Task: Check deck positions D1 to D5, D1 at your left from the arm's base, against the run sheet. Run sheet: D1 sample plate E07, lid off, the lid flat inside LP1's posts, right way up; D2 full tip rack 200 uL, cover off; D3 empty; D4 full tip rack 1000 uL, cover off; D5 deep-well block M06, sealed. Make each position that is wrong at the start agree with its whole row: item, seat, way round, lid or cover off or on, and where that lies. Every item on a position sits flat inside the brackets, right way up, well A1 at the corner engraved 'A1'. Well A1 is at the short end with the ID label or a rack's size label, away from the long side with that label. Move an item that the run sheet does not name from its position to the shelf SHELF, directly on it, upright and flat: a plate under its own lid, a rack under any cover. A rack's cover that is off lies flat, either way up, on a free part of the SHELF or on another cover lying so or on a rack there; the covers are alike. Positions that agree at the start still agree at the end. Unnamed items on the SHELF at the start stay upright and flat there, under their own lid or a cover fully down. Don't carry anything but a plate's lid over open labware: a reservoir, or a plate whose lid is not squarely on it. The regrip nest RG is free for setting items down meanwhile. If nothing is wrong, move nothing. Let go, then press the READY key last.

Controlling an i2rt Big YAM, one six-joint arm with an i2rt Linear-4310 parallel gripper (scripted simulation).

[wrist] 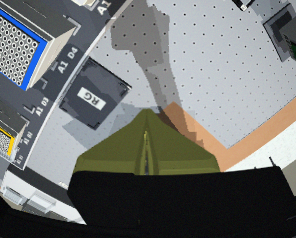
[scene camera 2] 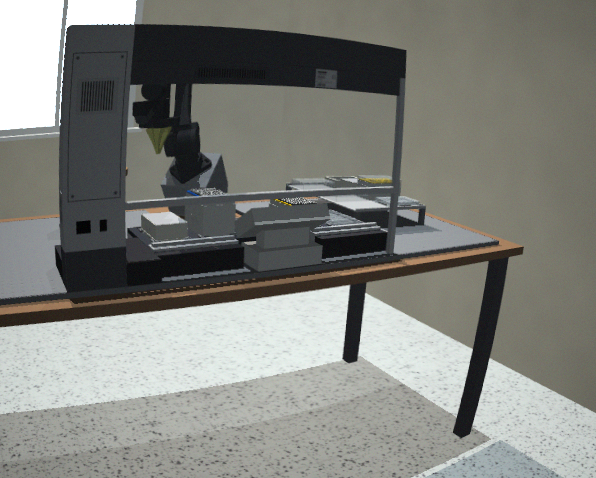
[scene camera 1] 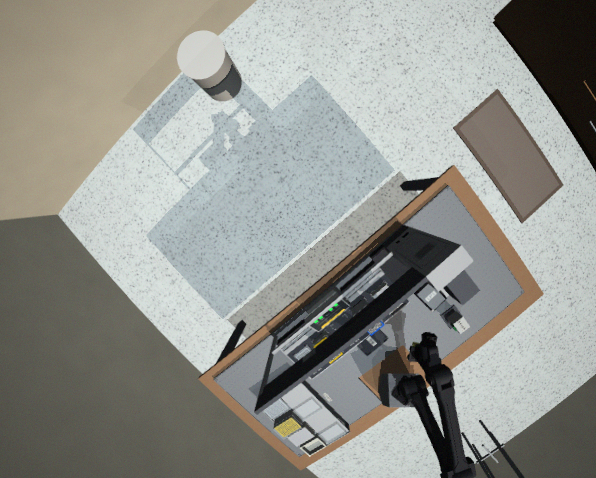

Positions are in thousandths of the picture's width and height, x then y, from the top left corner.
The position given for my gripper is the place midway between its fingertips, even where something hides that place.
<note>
In view: my gripper (wrist: 495, 489), a white deep-well block (scene camera 2: 279, 474), a shelf (wrist: 90, 796) and a dark square nest (wrist: 336, 342).
</note>
